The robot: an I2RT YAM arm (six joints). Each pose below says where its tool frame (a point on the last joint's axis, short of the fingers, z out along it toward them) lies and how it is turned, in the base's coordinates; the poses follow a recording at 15 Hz.
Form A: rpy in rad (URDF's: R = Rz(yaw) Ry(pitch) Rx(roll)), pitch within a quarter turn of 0, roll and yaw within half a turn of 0; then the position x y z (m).
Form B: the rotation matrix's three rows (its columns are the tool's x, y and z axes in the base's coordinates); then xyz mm. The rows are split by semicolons. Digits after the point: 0 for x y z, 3 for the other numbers.
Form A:
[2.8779 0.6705 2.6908 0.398 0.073 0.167]
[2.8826 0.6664 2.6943 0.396 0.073 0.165]
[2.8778 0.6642 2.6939 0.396 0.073 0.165]
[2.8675 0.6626 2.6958 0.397 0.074 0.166]
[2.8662 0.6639 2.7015 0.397 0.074 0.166]
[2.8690 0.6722 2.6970 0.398 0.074 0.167]
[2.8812 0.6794 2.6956 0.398 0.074 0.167]
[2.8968 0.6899 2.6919 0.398 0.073 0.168]
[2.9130 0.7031 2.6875 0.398 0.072 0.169]
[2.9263 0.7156 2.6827 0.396 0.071 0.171]
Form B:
-0.705 0.275 0.654; 0.341 0.940 -0.027; -0.621 0.204 -0.756; 398 73 167
-0.709 0.275 0.650; 0.340 0.940 -0.028; -0.618 0.201 -0.760; 396 73 165
-0.710 0.273 0.649; 0.341 0.940 -0.023; -0.616 0.205 -0.760; 396 73 165
-0.711 0.265 0.651; 0.340 0.940 -0.011; -0.615 0.213 -0.759; 397 74 166
-0.713 0.258 0.652; 0.336 0.942 -0.007; -0.616 0.214 -0.758; 397 74 166
-0.706 0.263 0.657; 0.337 0.942 -0.015; -0.623 0.211 -0.754; 398 74 167
-0.702 0.271 0.659; 0.336 0.942 -0.030; -0.628 0.200 -0.752; 398 74 167
-0.695 0.283 0.661; 0.335 0.941 -0.050; -0.636 0.187 -0.748; 398 73 168
-0.686 0.296 0.665; 0.335 0.940 -0.073; -0.647 0.173 -0.743; 398 72 169
-0.677 0.307 0.669; 0.334 0.938 -0.092; -0.656 0.161 -0.737; 396 71 171

